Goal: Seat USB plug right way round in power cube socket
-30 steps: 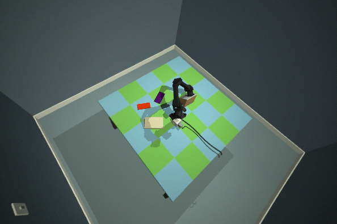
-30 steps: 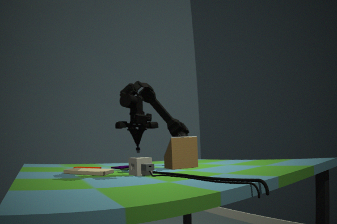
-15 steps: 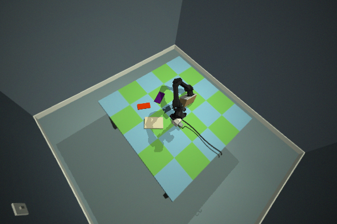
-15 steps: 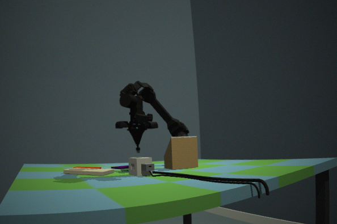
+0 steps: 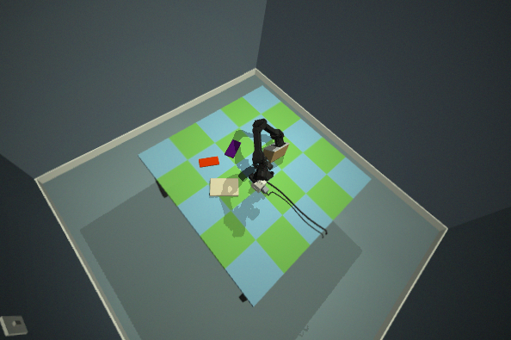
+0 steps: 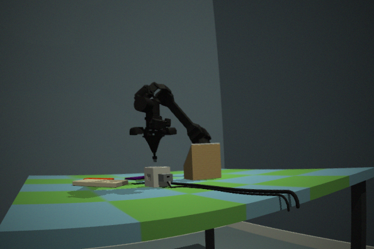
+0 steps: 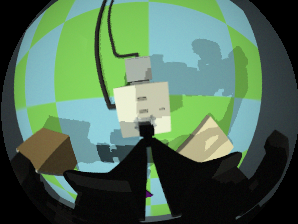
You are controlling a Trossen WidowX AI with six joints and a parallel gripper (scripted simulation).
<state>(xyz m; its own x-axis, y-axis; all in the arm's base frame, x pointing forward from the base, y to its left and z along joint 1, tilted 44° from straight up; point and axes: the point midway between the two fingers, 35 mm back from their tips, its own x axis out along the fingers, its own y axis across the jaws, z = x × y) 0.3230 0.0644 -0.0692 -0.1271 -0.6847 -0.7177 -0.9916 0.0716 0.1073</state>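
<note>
My gripper tip is now 2 cm above the USB plug. The rest, counted from my gripper tip: red card: 38 cm to the right, 15 cm ahead, 13 cm below; purple card: 36 cm to the right, 13 cm below, 7 cm behind; cream slab: 20 cm ahead, 14 cm to the right, 12 cm below.
</note>
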